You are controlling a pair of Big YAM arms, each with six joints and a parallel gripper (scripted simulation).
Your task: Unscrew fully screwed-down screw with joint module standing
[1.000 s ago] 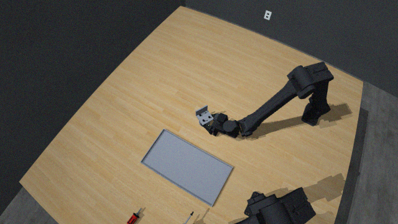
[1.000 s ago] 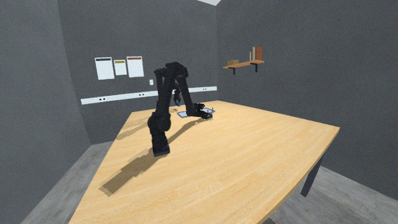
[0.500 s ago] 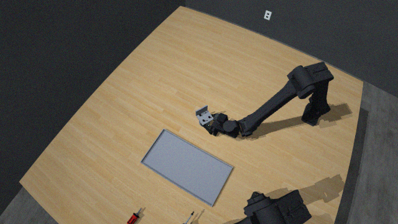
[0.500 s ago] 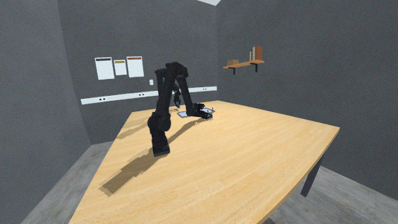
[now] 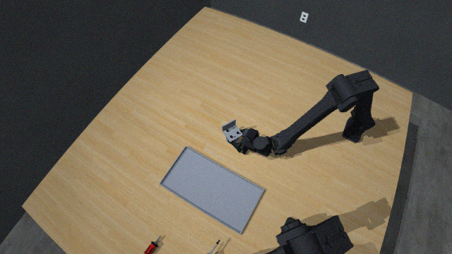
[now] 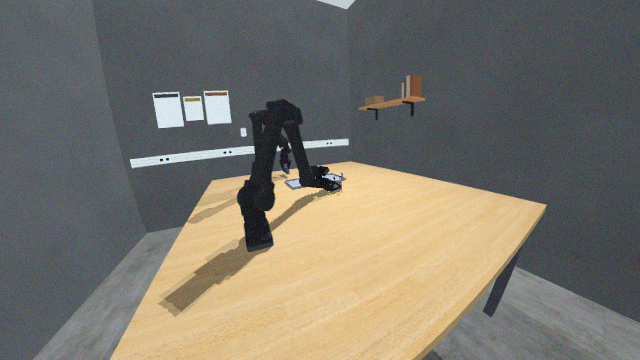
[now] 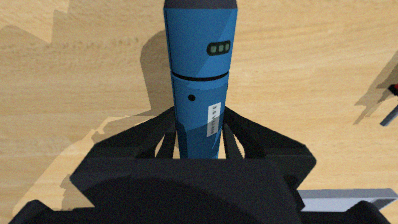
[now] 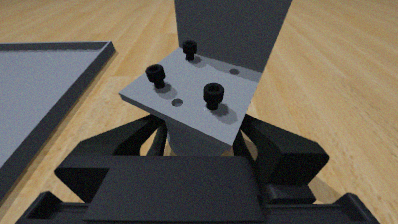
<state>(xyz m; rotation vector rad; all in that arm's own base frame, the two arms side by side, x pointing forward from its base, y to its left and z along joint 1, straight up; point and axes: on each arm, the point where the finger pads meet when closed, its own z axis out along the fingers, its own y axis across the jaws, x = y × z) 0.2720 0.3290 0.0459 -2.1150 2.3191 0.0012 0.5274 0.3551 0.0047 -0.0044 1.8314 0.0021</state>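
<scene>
My right gripper is now 1 cm below the joint module. From my right hand the other things lie so: grey bracket 5 cm above; grey tray 25 cm to the left, 8 cm behind, 2 cm below.
</scene>
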